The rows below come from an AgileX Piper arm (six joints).
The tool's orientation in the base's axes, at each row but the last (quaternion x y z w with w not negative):
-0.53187 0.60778 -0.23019 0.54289
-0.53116 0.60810 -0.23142 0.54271
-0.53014 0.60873 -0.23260 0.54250
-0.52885 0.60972 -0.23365 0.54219
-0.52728 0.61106 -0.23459 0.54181
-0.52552 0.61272 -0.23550 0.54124
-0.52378 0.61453 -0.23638 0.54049
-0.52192 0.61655 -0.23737 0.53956
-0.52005 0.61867 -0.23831 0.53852
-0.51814 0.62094 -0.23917 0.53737
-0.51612 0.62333 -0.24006 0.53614
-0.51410 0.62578 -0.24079 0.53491
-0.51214 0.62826 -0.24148 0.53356
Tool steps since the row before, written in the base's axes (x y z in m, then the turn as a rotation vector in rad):
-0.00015 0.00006 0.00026 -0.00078 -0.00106 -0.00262
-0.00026 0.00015 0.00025 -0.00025 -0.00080 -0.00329
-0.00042 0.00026 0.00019 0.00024 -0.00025 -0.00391
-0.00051 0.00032 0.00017 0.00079 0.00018 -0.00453
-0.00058 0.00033 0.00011 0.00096 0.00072 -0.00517
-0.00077 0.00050 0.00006 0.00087 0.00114 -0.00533
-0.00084 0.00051 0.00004 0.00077 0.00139 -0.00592
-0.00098 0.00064 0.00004 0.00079 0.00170 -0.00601
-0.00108 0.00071 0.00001 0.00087 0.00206 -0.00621
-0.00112 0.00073 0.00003 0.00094 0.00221 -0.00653
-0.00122 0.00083 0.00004 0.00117 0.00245 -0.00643
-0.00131 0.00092 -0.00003 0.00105 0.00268 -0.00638
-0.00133 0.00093 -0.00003 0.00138 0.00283 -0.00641
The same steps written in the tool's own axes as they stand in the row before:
-0.00018 -0.00014 -0.00020 0.00192 0.00221 -0.00022
-0.00028 -0.00006 -0.00027 0.00204 0.00266 0.00054
-0.00038 0.00009 -0.00036 0.00188 0.00318 0.00133
-0.00043 0.00016 -0.00042 0.00183 0.00364 0.00214
-0.00043 0.00024 -0.00047 0.00163 0.00430 0.00264
-0.00058 0.00042 -0.00058 0.00131 0.00462 0.00273
-0.00059 0.00047 -0.00064 0.00132 0.00524 0.00288
-0.00072 0.00056 -0.00073 0.00108 0.00542 0.00301
-0.00077 0.00065 -0.00080 0.00085 0.00568 0.00324
-0.00080 0.00066 -0.00084 0.00086 0.00598 0.00345
-0.00090 0.00073 -0.00092 0.00062 0.00589 0.00369
-0.00095 0.00086 -0.00096 0.00038 0.00598 0.00362
-0.00095 0.00087 -0.00099 0.00029 0.00593 0.00397

